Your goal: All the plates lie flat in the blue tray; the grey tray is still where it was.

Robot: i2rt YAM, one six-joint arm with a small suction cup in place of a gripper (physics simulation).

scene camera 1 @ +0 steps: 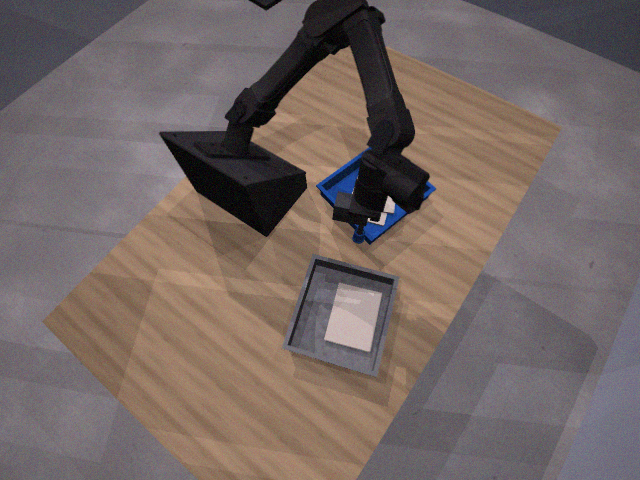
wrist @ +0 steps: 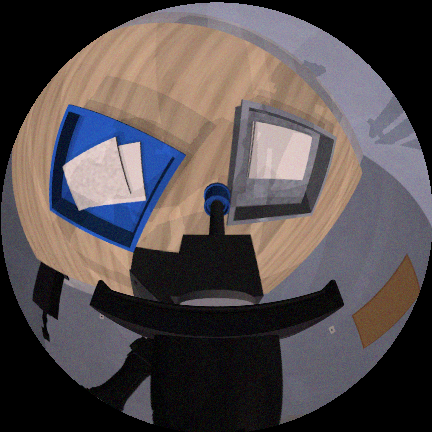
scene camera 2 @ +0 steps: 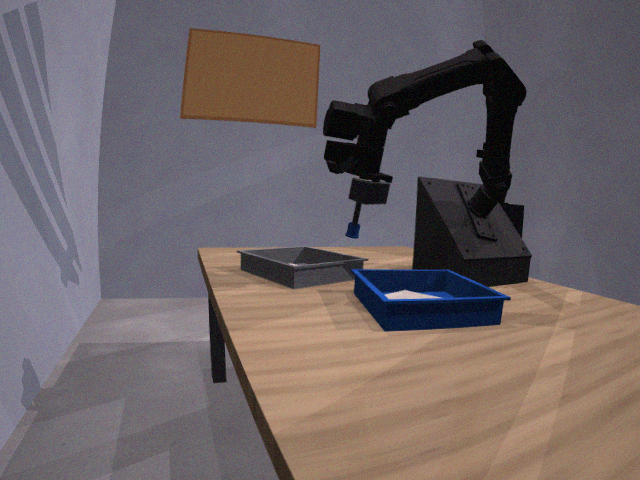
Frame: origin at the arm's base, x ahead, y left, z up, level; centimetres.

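Where they show: hand, its tool point: [scene camera 1: 358, 238] [wrist: 216, 194] [scene camera 2: 352, 236]; arm's base, origin of its link: [scene camera 1: 233, 153] [scene camera 2: 475, 211].
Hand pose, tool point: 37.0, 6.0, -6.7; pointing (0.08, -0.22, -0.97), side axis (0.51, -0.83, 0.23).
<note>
Each offset is from my tool point to the top centre of the thing, as dx, dy, dz. Level surfaces: height alone.
A pale flat plate @(+10.5, -12.7, -9.9) [scene camera 1: 353, 317] [wrist: 281, 151] lies in the grey tray @(+8.3, -14.4, -6.4) [scene camera 1: 336, 361] [wrist: 240, 162], to one side of its floor. Two pale plates lie overlapping in the blue tray @(-8.5, +17.6, -6.4) [scene camera 1: 337, 175] [scene camera 2: 443, 311] [wrist: 95, 229]: an upper plate @(-9.3, +19.5, -9.9) [wrist: 97, 172] and a lower plate @(-8.5, +16.1, -10.5) [wrist: 133, 159] showing past its edge. In scene camera 2 the grey tray [scene camera 2: 320, 274] hides its plate. My suction cup [scene camera 1: 358, 236] [scene camera 2: 352, 230] [wrist: 217, 196] carries nothing and hangs above table height, between the two trays. In scene camera 1 my arm hides part of the blue tray and its plates.
The wooden table @(dz -11.4) [scene camera 1: 217, 372] [scene camera 2: 413, 392] bears both trays. The arm's black wedge-shaped base [scene camera 1: 232, 180] [scene camera 2: 465, 227] stands beside the blue tray. A brown board [scene camera 2: 250, 77] [wrist: 387, 302] hangs on the wall.
</note>
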